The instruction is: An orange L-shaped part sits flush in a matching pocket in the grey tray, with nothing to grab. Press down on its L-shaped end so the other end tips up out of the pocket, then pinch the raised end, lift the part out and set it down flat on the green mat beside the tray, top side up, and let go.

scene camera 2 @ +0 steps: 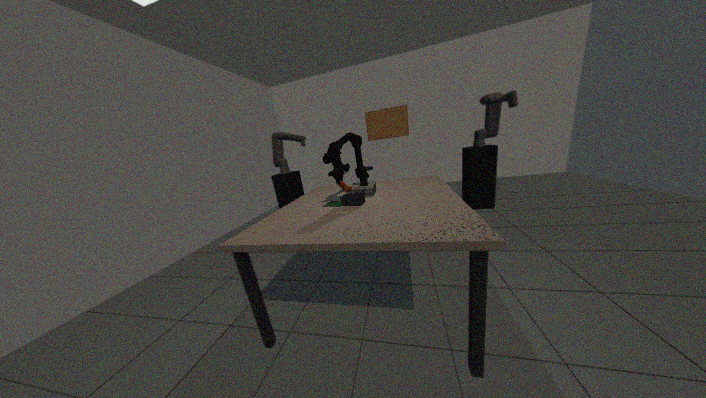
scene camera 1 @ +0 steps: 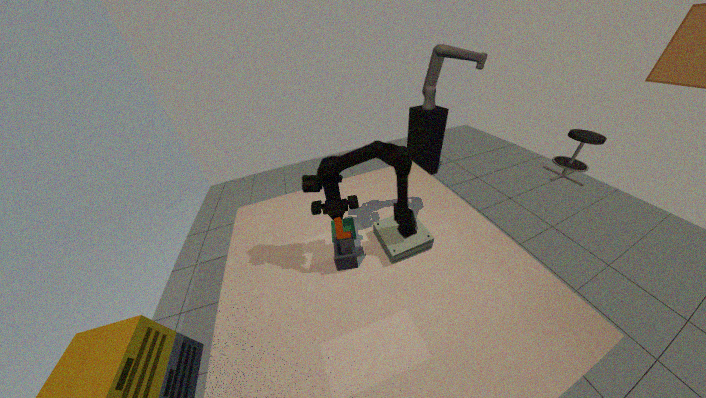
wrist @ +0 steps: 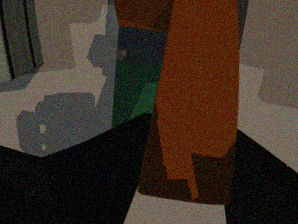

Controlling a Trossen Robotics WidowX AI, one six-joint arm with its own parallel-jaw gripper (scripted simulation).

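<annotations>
The gripper (scene camera 1: 337, 219) is holding an orange L-shaped part (wrist: 190, 153).
</annotations>
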